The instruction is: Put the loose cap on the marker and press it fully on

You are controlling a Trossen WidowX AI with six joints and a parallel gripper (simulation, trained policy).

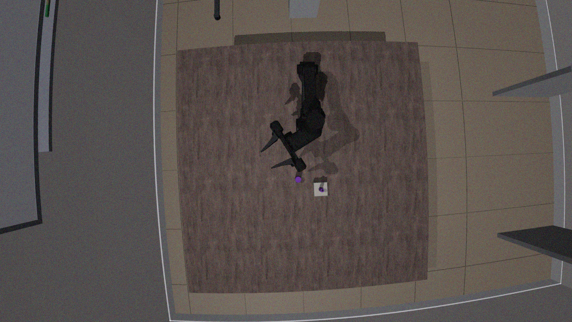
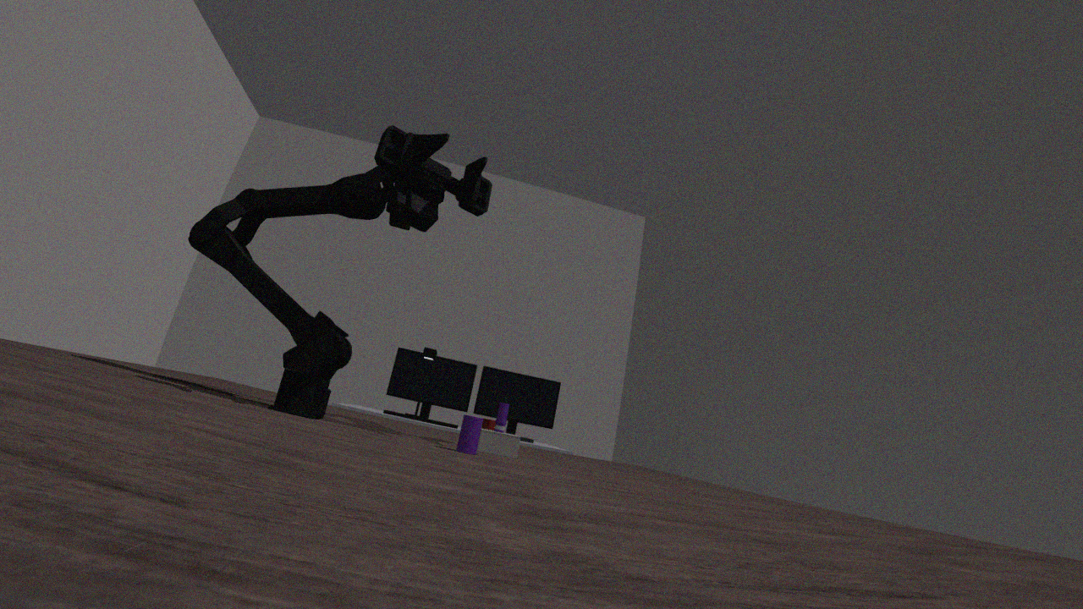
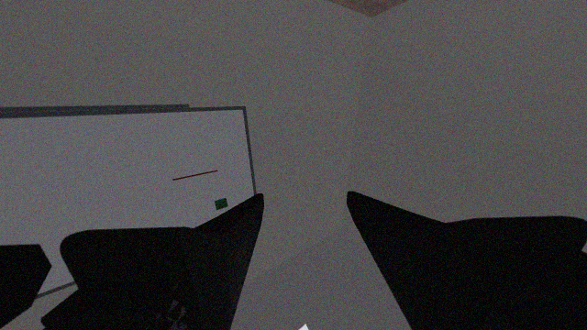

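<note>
Right now my gripper tip is 37 cm above the purple cap, 12 cm to the right of it and 10 cm short of it. From my gripper tip the other things lie so: holder block 38 cm below, 23 cm to the left, 15 cm ahead.
</note>
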